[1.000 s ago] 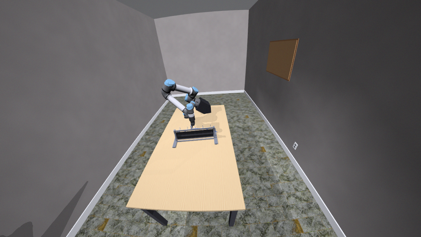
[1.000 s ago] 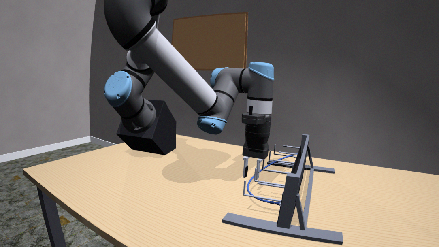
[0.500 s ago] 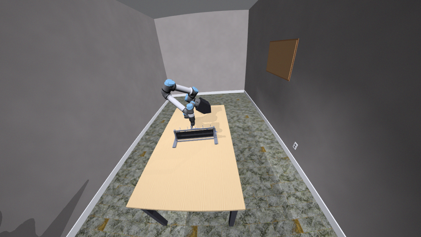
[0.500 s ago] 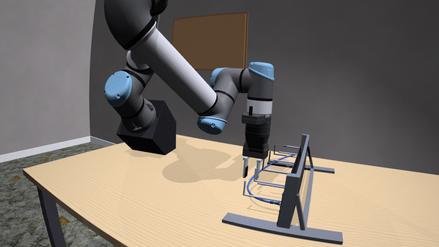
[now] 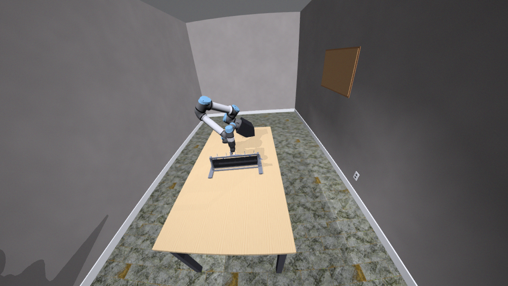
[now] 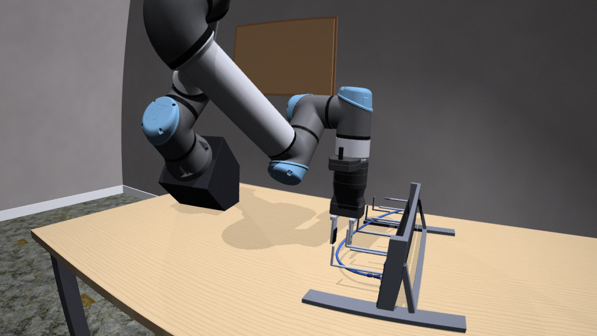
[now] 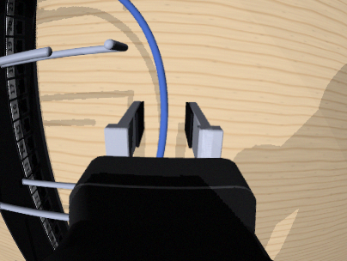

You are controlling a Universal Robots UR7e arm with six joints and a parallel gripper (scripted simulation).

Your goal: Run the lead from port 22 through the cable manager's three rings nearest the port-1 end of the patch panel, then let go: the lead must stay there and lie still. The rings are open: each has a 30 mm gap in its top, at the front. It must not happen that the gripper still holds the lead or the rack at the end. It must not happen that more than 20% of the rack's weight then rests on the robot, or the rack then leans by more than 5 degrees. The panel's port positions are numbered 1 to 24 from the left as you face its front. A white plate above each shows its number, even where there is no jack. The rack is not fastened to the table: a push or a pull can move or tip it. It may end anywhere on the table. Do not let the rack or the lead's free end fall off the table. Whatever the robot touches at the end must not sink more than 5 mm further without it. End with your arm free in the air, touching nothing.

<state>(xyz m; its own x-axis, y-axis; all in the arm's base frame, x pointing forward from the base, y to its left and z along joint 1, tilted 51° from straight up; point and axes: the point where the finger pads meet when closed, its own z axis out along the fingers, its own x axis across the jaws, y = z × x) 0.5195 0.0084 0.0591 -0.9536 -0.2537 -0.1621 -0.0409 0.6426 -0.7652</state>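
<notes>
Right now my hand is 140 mm short of the grey rack, 60 mm to the right of it and 10 mm below it.
</notes>
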